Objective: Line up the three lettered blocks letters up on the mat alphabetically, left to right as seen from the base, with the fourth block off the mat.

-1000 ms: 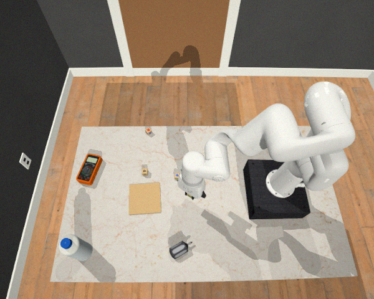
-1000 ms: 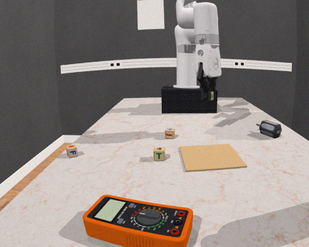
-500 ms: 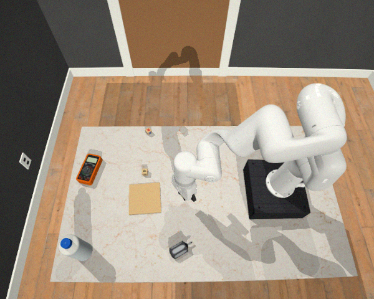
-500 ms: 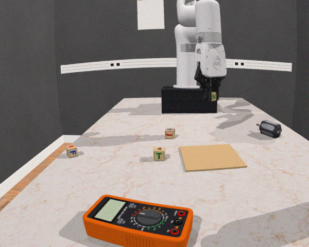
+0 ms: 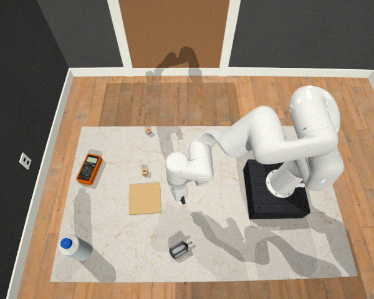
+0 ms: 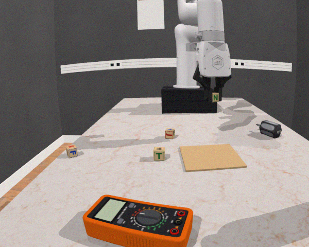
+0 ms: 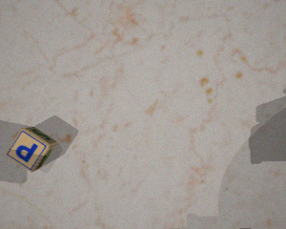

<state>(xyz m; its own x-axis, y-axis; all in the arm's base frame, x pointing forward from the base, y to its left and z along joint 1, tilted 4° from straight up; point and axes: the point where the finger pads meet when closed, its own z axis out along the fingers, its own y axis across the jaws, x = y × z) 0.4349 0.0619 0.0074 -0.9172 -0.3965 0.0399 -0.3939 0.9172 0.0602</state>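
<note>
Right now the tan mat is 150 mm ahead of my hand, 130 mm below it and 20 mm to the right of it. The rest, counted from my hand: black plug adapter 190 mm to the left, 110 mm below, 20 mm behind; then orange multimeter 420 mm ahead, 160 mm to the right, 110 mm below.
</note>
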